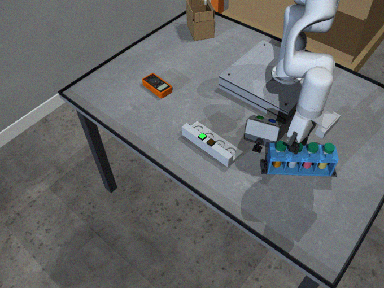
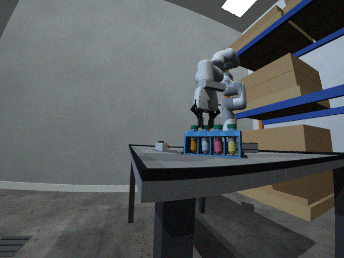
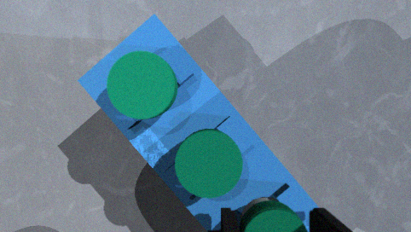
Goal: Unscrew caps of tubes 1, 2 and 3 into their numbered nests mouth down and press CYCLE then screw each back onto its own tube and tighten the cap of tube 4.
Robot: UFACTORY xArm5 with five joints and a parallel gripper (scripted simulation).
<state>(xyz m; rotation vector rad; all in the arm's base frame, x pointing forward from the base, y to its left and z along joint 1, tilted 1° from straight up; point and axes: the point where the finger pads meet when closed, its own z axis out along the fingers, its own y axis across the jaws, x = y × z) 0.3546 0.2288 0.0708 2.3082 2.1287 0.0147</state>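
Right now the threaded neck is 20 mm below my hand. From my hand the other things lie so: green key (190 mm to the right, 80 mm behind, 60 mm below); blue key (140 mm to the right, 90 mm behind, 60 mm below); key housing (160 mm to the right, 80 mm below, 70 mm behind).
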